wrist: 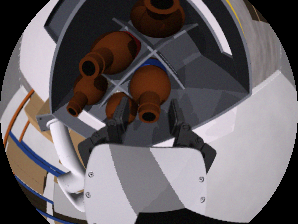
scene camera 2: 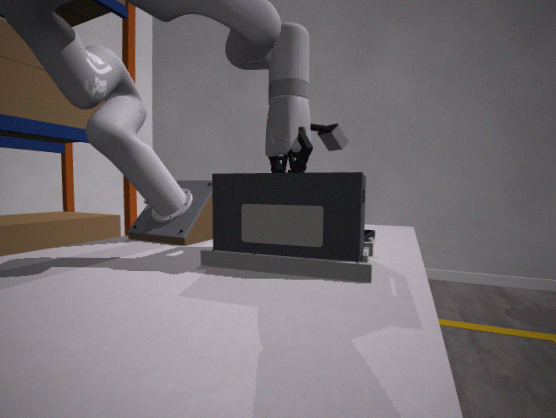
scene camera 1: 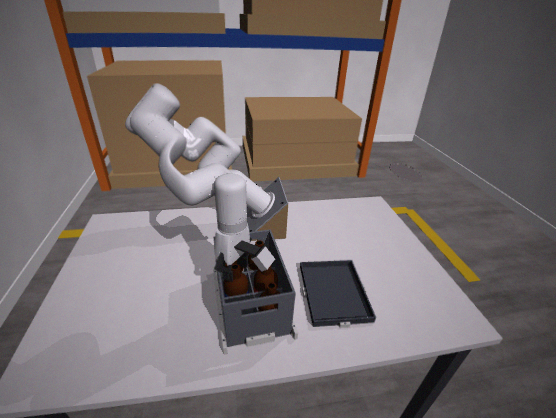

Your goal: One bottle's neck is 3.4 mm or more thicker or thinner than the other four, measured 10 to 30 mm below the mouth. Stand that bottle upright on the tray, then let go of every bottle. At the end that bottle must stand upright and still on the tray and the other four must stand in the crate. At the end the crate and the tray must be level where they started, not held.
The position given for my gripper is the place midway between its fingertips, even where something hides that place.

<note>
In view: my gripper [scene camera 1: 235, 272], a dark grey crate [scene camera 2: 311, 215] and a dark tray [scene camera 1: 337, 295].
The dark grey crate is seen too in the wrist view [wrist: 213, 82] and in scene camera 1 [scene camera 1: 238, 327]. My gripper also shows in the wrist view [wrist: 149, 105].
</note>
